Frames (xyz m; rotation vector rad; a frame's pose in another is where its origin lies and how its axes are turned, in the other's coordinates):
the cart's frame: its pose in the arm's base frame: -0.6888 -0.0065 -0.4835 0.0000 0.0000 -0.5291
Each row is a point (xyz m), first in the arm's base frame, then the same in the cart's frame.
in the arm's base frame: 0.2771 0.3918 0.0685
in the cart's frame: 0.6328 0.8314 0.5520
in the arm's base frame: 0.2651 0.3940 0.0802
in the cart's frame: 0.6213 0.8272 0.5637
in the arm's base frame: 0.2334 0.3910 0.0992
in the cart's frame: 0.5955 0.8086 0.5827
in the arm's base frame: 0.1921 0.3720 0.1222
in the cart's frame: 0.5694 0.7714 0.6057
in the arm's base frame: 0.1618 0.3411 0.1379
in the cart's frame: 0.5588 0.7294 0.6214
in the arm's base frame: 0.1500 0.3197 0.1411
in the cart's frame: 0.5595 0.7050 0.6246
